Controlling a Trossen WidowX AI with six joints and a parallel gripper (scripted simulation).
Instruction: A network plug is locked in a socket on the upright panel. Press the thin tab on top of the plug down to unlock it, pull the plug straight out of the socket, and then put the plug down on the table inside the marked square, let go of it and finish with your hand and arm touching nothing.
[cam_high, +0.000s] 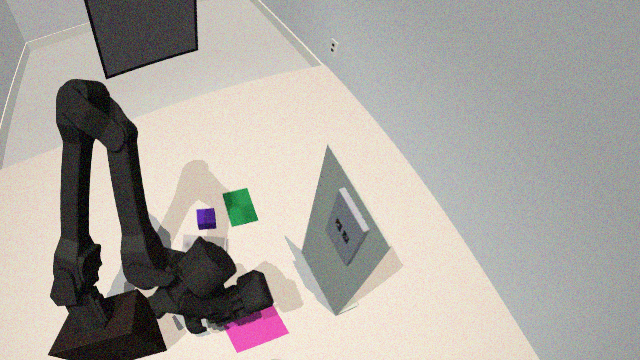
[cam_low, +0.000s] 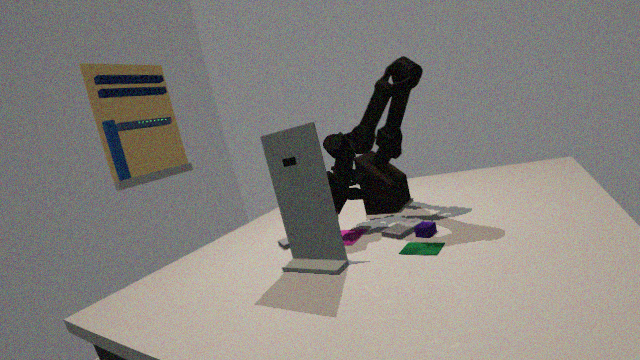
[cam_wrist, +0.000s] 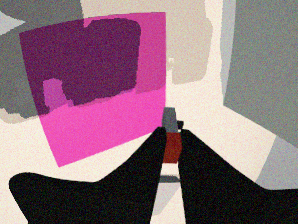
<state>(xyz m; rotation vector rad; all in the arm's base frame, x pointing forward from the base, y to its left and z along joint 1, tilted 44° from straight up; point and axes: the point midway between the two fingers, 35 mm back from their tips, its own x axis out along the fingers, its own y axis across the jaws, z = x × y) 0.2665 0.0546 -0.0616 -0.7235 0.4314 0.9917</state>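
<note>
The magenta square is 8 cm below my gripper tip and 1 cm behind it. The rest, counted from my gripper tip: green board 27 cm to the left, 8 cm below, 5 cm ahead; network plug right at my gripper tip; grey socket panel 17 cm ahead, 8 cm above, 4 cm to the left.
</note>
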